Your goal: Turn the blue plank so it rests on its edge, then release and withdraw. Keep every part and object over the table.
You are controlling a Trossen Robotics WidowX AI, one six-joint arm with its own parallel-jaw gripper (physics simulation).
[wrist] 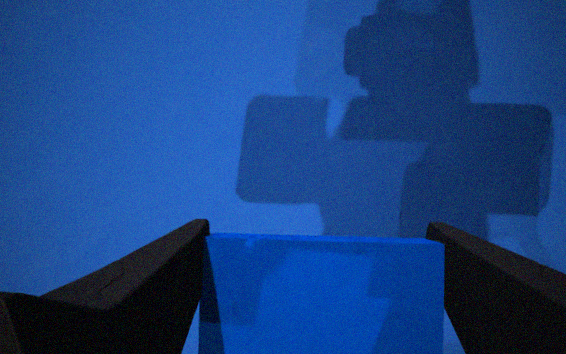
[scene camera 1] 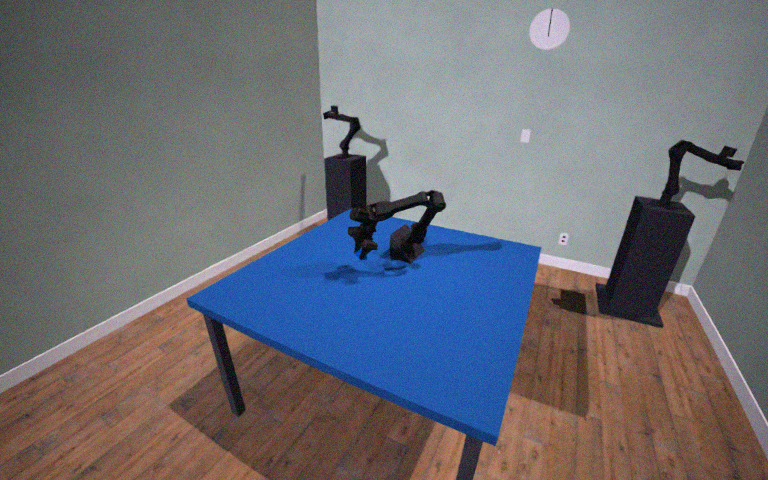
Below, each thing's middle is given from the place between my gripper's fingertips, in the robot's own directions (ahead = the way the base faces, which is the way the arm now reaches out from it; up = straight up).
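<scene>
There's a blue plank (wrist: 254, 286) here, and I can see my gripper 1 cm to the right of it and 1 cm past it.
</scene>
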